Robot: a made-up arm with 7 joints.
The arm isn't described. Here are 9 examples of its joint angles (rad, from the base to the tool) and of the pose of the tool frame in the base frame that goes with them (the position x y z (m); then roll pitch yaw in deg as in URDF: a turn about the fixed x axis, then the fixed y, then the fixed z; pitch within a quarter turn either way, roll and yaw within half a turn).
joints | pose
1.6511 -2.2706 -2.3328 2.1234 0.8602 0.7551 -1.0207 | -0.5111 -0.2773 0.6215 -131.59 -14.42 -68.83
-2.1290 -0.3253 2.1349 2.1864 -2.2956 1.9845 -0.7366 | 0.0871 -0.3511 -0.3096 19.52 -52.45 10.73
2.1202 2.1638 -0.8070 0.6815 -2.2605 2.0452 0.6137 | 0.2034 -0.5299 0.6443 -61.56 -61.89 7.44
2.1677 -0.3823 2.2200 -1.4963 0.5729 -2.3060 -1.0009 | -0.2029 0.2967 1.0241 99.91 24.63 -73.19
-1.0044 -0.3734 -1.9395 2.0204 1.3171 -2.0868 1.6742 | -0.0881 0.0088 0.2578 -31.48 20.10 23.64
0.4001 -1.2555 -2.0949 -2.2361 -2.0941 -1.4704 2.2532 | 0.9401 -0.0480 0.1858 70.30 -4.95 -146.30
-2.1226 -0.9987 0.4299 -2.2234 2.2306 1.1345 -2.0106 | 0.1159 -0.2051 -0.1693 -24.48 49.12 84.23
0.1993 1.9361 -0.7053 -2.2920 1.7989 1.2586 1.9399 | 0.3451 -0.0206 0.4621 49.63 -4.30 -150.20
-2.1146 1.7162 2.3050 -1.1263 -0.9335 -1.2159 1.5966 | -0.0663 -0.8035 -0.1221 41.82 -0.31 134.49
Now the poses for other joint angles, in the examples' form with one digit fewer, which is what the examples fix.
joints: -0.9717 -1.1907 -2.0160 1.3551 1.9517 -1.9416 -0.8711
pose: -0.042 -0.037 0.599 98.8 16.9 56.3
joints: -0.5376 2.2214 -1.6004 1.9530 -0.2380 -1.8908 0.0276
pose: 0.914 0.067 -0.236 77.0 -12.5 -121.1
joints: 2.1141 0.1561 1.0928 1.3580 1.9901 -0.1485 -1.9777
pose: 0.362 -0.760 0.694 117.1 28.1 -176.9
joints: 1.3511 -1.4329 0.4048 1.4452 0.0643 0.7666 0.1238
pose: 0.371 -0.222 0.467 -82.0 -6.3 -40.2
